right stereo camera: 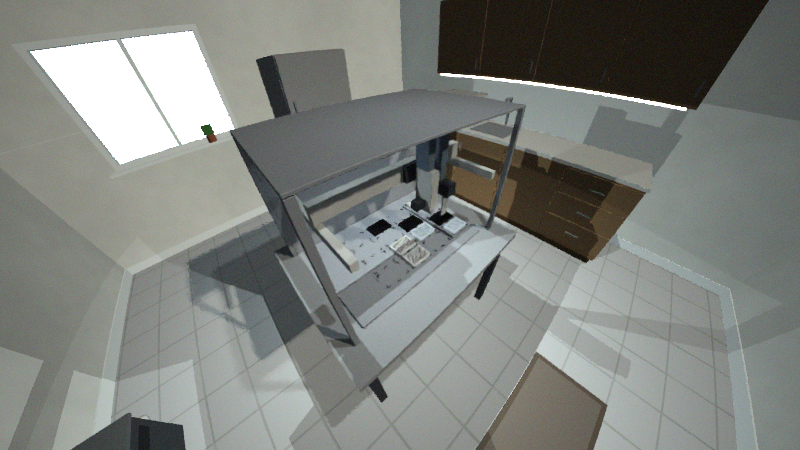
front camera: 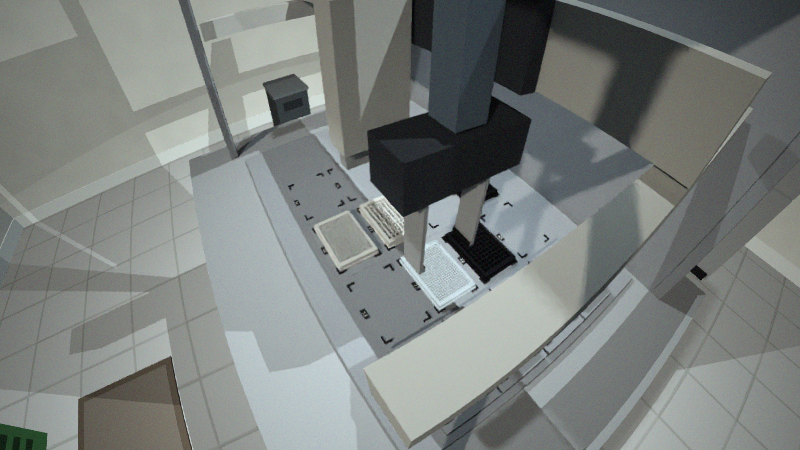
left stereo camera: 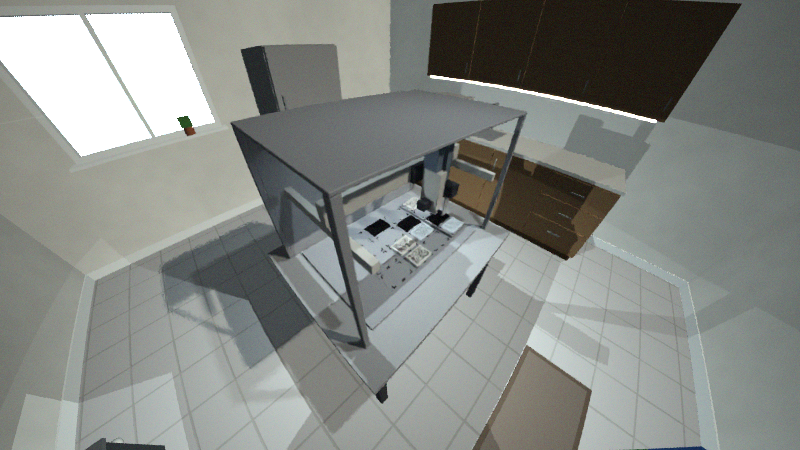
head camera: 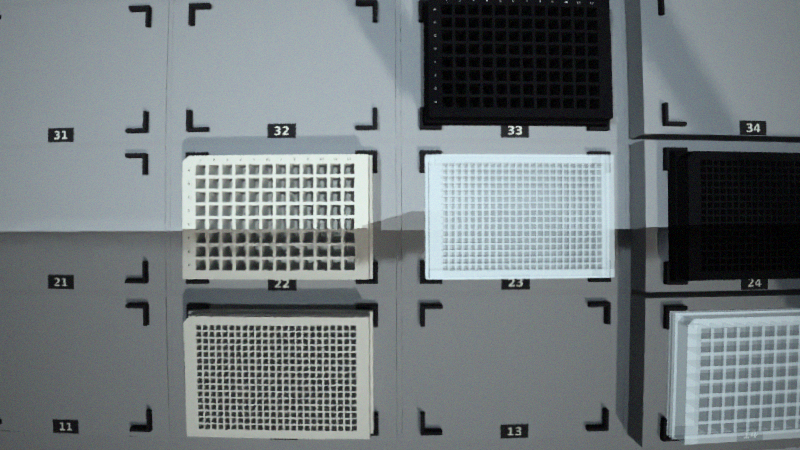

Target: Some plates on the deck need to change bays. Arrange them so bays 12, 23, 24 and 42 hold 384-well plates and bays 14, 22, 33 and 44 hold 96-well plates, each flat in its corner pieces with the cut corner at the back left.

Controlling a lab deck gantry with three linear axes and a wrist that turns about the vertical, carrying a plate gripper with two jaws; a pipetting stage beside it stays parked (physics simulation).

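Frame: origin at the robot's base, x back, y left, z down, level; metres.
Where they show: gripper, fingertip midpoint: (right stereo camera: pixel 436 210) (front camera: pixel 439 250); robot's base, origin of the base link: (right stereo camera: pixel 388 287) (front camera: pixel 289 187) (left stereo camera: pixel 393 287).
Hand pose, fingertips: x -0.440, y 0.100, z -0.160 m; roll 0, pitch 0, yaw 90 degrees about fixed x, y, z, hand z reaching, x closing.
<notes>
Each offset is from my fingertips to the top centre of the thing.
My gripper (front camera: pixel 446 257) (right stereo camera: pixel 443 212) is open, with no plate between its jaws. In the right stereo view it appears to hang over the black 384-well plate {dy +0.050, dx -0.116, dz +0.131 m} (head camera: pixel 749 215) (right stereo camera: pixel 438 218) in bay 24. Bay 12 holds a cream 384-well plate {dy -0.057, dx +0.212, dz +0.145 m} (front camera: pixel 345 237) (head camera: pixel 276 377), bay 22 a cream 96-well plate {dy +0.050, dx +0.212, dz +0.145 m} (head camera: pixel 274 209), both cut at the back left. Bay 23 holds a clear 384-well plate {dy +0.050, dx +0.048, dz +0.145 m} (front camera: pixel 447 277) (head camera: pixel 520 215), bay 33 a black 96-well plate {dy +0.157, dx +0.048, dz +0.145 m} (front camera: pixel 485 254) (head camera: pixel 517 61), bay 14 a clear 96-well plate {dy -0.057, dx -0.116, dz +0.131 m} (head camera: pixel 744 375). A black plate {dy +0.264, dx +0.212, dz +0.145 m} (left stereo camera: pixel 377 226) lies in bay 42, a white plate {dy +0.264, dx -0.116, dz +0.131 m} (left stereo camera: pixel 411 203) in bay 44.
A pale beam (front camera: pixel 481 330) crosses low over the near right of the deck in the front view and hides part of it. A beige column (front camera: pixel 366 83) stands down beside the gripper. A dark box (front camera: pixel 286 99) is beyond the deck. Bays 13 and 32 hold no plate.
</notes>
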